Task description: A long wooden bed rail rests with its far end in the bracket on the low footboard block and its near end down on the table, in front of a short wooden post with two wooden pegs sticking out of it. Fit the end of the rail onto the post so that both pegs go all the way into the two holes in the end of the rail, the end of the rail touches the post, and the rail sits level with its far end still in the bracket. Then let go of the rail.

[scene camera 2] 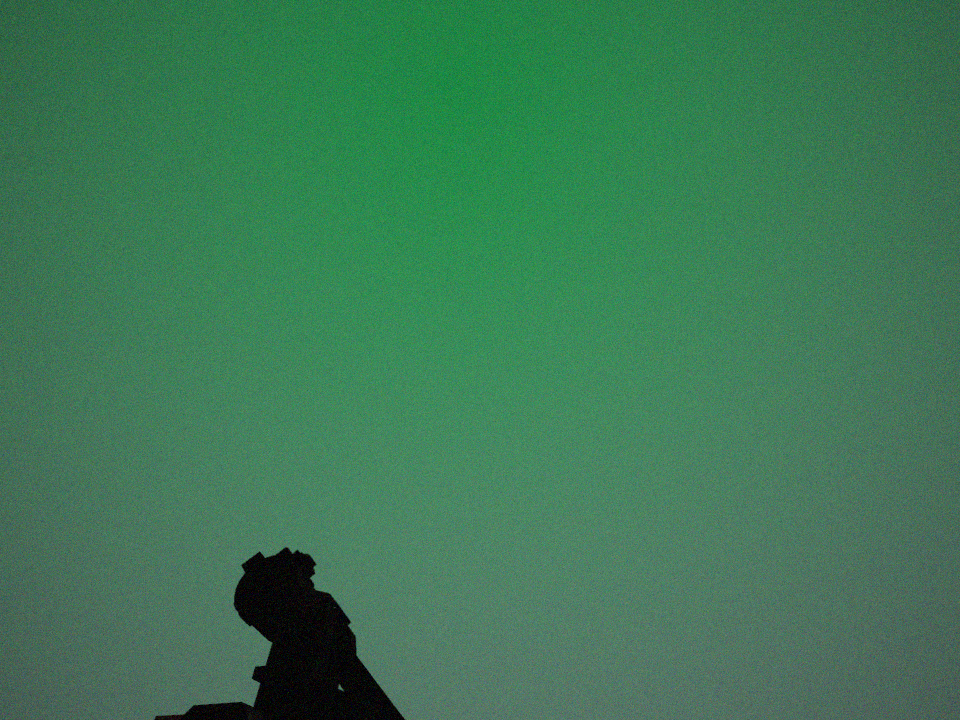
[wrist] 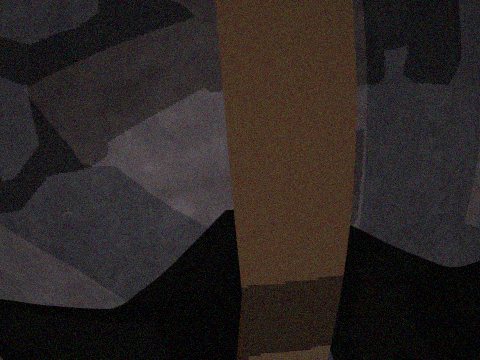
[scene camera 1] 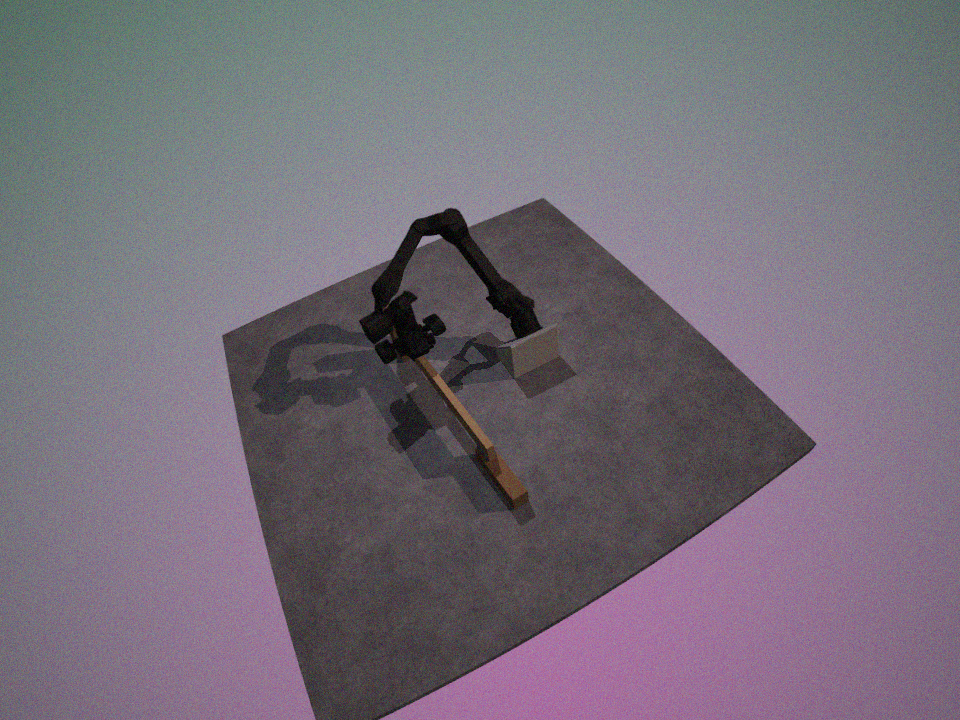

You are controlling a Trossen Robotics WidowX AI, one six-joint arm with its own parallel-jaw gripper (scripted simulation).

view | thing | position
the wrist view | gripper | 266, 219
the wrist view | wooden rail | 289, 81
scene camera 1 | gripper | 417, 358
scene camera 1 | wooden rail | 446, 394
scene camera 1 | footboard block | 516, 494
